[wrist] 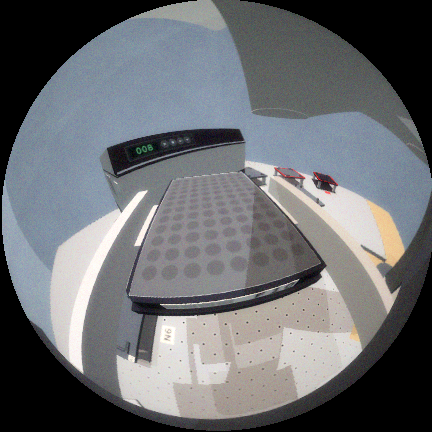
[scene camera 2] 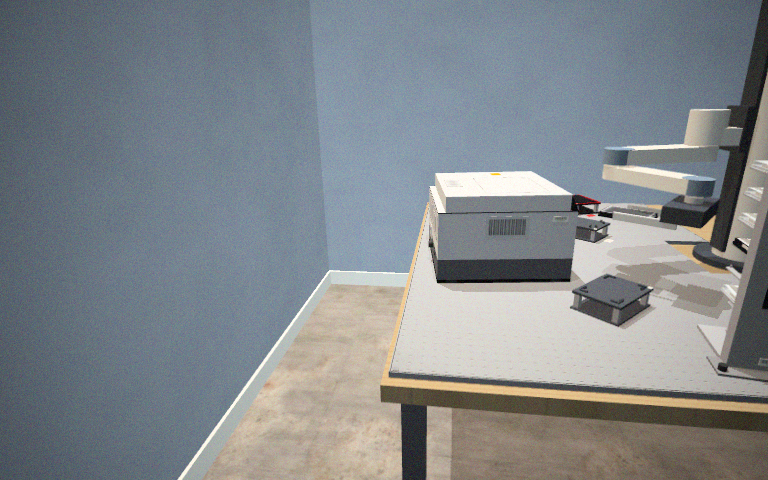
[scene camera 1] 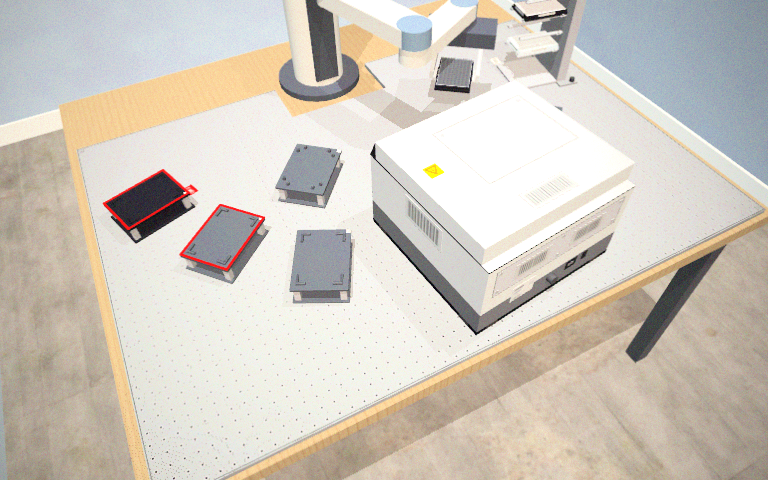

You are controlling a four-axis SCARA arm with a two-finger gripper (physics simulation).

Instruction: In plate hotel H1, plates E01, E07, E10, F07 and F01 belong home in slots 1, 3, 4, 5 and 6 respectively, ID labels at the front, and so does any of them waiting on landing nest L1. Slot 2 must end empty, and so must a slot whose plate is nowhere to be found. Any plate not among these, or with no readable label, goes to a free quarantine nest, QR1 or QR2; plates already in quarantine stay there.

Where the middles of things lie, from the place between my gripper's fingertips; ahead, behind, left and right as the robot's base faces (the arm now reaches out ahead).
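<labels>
The quarantine nest QR2 (scene camera 1: pixel 151 195) is 78 cm to the right of my hand, 10 cm behind it and 15 cm below it. As for the landing nest L1 (scene camera 1: pixel 322 257), it sits 15 cm below my hand, 26 cm ahead of it and 48 cm to the right of it. Going by their middles, the landing nest L1 is the nearest to my hand of the things named here.
</labels>
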